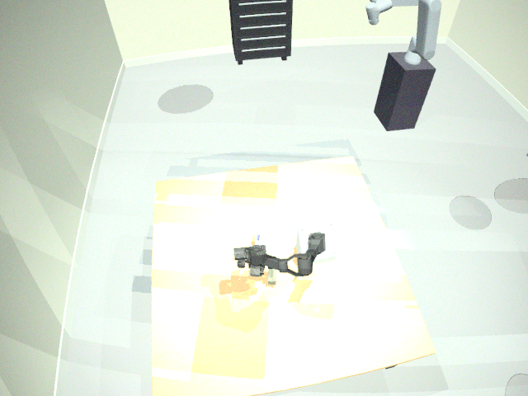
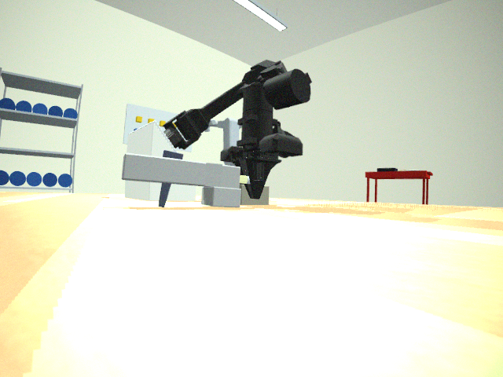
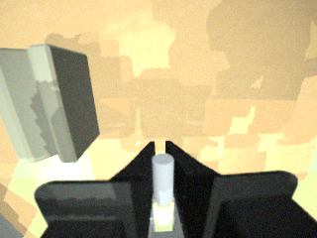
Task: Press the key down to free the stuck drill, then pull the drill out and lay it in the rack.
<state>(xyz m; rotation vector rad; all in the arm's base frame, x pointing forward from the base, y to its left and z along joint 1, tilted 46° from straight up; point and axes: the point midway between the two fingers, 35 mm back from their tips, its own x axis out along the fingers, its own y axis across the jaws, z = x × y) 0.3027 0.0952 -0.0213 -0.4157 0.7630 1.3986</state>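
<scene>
Now: the drill 10 mm behind my gripper tip, 50 mm to the right of it and 30 mm above it. Round my gripper tip: pale grey fixture (30 mm behind, 120 mm to the right, 30 mm above); then grey-beige rack (60 mm behind, 50 mm to the left); then dark blue key (40 mm behind, 150 mm to the right, 40 mm above).
</scene>
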